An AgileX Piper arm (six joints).
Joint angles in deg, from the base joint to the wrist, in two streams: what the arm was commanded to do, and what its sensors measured. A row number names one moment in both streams.
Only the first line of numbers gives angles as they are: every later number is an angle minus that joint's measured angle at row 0.
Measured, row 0:
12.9 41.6 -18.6 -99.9 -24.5 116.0
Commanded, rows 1 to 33:
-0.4 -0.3 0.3 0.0 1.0 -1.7
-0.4 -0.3 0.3 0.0 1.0 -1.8
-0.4 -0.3 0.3 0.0 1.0 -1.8
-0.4 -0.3 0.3 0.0 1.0 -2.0
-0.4 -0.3 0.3 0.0 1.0 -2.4
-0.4 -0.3 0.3 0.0 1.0 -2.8
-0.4 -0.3 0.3 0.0 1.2 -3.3
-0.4 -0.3 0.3 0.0 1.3 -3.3
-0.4 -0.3 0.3 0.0 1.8 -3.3
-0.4 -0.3 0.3 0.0 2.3 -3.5
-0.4 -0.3 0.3 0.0 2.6 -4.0
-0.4 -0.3 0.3 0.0 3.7 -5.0
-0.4 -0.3 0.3 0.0 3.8 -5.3
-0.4 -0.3 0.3 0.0 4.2 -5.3
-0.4 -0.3 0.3 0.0 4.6 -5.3
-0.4 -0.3 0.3 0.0 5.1 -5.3
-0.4 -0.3 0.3 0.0 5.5 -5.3
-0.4 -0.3 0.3 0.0 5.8 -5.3
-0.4 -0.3 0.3 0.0 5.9 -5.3
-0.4 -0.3 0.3 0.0 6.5 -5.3
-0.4 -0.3 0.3 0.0 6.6 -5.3
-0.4 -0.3 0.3 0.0 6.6 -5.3
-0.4 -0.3 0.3 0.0 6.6 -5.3
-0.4 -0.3 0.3 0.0 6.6 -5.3
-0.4 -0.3 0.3 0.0 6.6 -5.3
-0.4 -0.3 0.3 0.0 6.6 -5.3
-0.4 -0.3 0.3 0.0 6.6 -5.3
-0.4 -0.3 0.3 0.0 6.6 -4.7
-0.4 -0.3 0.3 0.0 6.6 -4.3
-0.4 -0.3 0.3 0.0 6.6 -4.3
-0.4 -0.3 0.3 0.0 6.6 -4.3
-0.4 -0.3 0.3 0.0 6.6 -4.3
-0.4 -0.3 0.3 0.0 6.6 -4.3
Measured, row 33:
0.0 0.0 0.0 0.1 5.8 -4.4
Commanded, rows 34 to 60:
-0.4 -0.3 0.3 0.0 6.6 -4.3
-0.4 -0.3 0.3 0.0 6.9 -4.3
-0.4 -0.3 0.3 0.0 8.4 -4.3
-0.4 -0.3 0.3 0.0 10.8 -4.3
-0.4 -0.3 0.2 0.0 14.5 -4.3
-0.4 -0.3 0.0 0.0 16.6 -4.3
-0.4 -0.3 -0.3 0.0 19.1 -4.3
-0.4 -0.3 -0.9 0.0 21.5 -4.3
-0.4 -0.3 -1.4 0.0 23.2 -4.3
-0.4 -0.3 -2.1 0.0 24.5 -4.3
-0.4 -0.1 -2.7 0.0 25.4 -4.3
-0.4 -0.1 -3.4 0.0 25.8 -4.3
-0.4 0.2 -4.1 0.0 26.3 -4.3
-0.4 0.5 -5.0 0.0 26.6 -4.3
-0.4 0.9 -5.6 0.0 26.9 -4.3
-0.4 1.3 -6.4 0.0 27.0 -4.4
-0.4 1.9 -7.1 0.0 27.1 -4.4
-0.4 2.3 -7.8 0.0 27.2 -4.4
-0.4 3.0 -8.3 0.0 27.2 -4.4
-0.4 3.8 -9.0 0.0 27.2 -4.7
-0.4 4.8 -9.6 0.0 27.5 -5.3
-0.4 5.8 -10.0 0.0 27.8 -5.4
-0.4 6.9 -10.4 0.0 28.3 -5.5
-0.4 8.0 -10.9 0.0 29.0 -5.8
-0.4 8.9 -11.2 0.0 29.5 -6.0
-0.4 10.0 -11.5 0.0 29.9 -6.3
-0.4 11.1 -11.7 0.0 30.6 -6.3
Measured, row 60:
0.0 7.5 -10.5 0.0 28.4 -4.9
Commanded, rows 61 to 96:
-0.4 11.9 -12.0 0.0 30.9 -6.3
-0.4 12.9 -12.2 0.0 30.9 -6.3
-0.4 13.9 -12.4 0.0 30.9 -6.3
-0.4 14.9 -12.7 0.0 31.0 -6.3
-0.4 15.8 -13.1 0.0 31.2 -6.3
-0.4 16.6 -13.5 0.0 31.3 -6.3
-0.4 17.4 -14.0 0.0 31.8 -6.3
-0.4 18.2 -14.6 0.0 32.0 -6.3
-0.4 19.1 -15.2 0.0 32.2 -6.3
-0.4 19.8 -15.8 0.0 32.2 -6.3
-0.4 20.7 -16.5 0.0 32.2 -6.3
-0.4 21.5 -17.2 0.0 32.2 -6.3
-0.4 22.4 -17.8 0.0 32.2 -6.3
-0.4 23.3 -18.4 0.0 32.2 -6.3
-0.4 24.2 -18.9 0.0 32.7 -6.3
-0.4 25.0 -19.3 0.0 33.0 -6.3
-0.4 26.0 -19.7 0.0 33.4 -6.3
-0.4 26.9 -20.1 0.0 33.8 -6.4
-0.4 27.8 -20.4 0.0 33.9 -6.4
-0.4 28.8 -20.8 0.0 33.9 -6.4
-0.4 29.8 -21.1 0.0 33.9 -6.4
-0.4 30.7 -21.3 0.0 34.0 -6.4
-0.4 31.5 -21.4 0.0 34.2 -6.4
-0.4 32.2 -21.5 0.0 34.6 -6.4
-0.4 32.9 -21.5 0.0 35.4 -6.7
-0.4 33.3 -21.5 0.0 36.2 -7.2
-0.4 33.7 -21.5 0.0 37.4 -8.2
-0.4 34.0 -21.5 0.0 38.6 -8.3
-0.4 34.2 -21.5 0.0 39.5 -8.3
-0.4 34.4 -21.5 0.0 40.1 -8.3
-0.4 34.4 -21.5 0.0 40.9 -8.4
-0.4 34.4 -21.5 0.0 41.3 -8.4
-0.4 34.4 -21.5 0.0 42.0 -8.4
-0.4 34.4 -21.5 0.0 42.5 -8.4
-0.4 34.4 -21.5 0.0 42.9 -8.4
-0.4 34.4 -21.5 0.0 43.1 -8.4
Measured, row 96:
0.0 34.4 -21.2 0.0 40.9 -7.6
